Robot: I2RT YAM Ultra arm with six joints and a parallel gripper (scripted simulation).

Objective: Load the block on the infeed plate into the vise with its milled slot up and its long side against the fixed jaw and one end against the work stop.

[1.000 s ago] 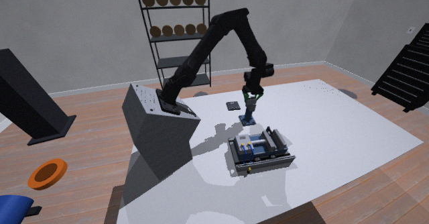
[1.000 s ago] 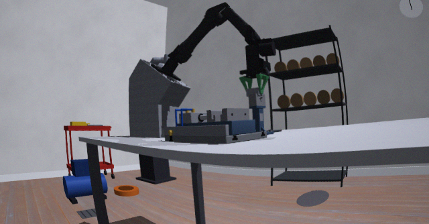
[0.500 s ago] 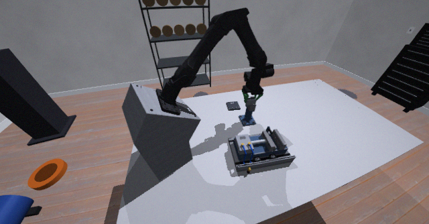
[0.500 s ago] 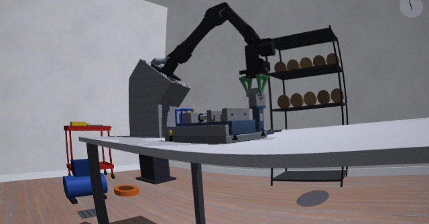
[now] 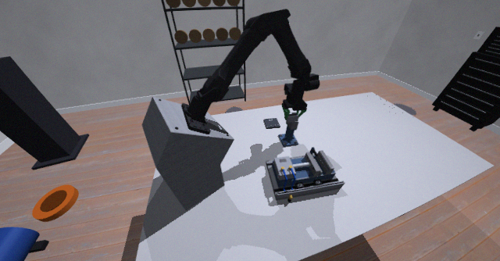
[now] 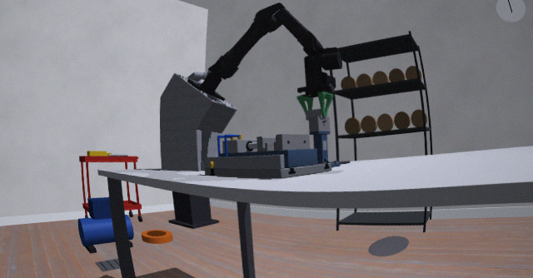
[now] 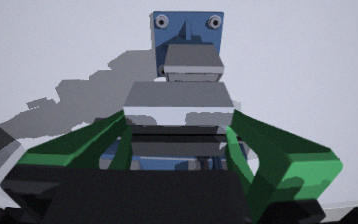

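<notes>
Now: hand 1 cm below the part. The rest, counted from my hand: cylinder rod 8 cm behind, 21 cm to the right, 9 cm below; work stop 2 cm ahead, 19 cm to the right, 8 cm below; moving jaw 3 cm behind, 23 cm to the right, 9 cm below.
</notes>
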